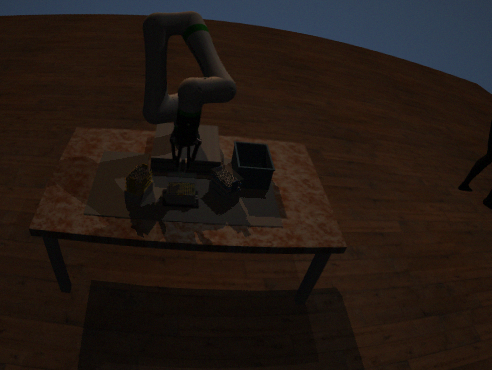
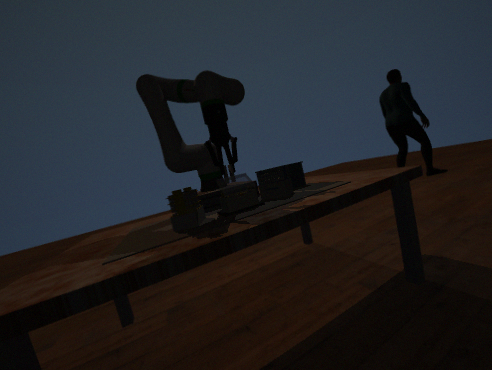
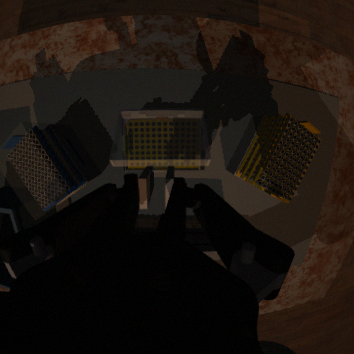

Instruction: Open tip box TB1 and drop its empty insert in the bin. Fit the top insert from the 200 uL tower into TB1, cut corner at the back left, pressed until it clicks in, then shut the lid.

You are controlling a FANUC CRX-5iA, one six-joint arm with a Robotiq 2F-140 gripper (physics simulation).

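Note:
Tip box TB1 (image 1: 181,196) (image 2: 240,198) stands mid-mat in dim light. Its yellow insert (image 3: 162,143) is inside, seen through the clear lid (image 3: 160,163) (image 2: 241,177). The lid looks tilted partly up, its robot-side edge raised and its far edge at the box. My gripper (image 1: 183,165) (image 2: 229,172) (image 3: 160,174) is closed at that raised edge, apparently on the lid's small front tab; the contact is hard to see. The yellow tower (image 1: 139,181) (image 2: 184,204) (image 3: 282,159), apparently 200 uL, stands beside the box. The bin (image 1: 257,177) (image 2: 298,175) stands on the box's other side.
A tower with blue inserts (image 1: 226,180) (image 3: 47,167) stands between TB1 and the bin. The mat (image 1: 110,165) lies on the marbled table (image 1: 65,200). The robot's base block (image 1: 212,142) is behind the gripper. A person (image 2: 397,110) stands beyond the table.

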